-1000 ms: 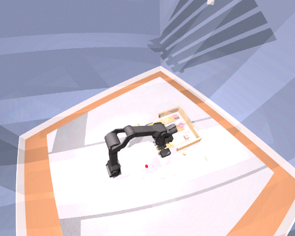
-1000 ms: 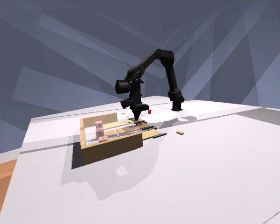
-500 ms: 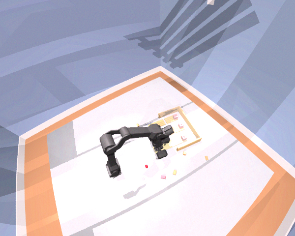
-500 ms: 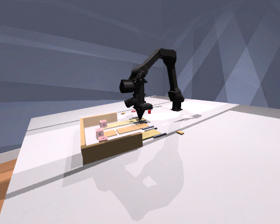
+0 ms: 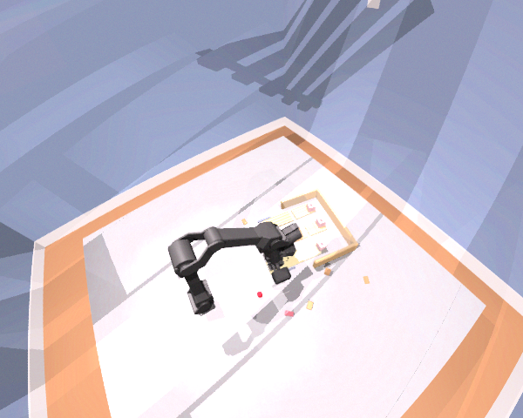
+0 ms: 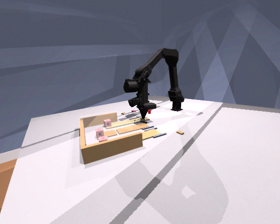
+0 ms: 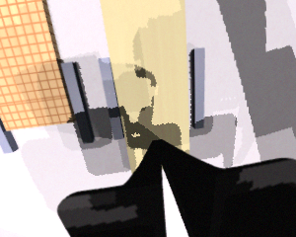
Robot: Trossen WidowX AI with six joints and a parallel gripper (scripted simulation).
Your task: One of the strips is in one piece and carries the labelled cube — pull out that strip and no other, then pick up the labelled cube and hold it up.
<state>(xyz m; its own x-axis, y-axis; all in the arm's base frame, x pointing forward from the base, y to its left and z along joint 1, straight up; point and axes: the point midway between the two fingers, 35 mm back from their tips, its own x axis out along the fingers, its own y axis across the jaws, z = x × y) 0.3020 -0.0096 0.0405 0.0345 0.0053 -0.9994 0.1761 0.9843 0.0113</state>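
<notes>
Right now my gripper tip is 110 mm past the red block, 70 mm to the left of it and 10 mm below it.
</notes>
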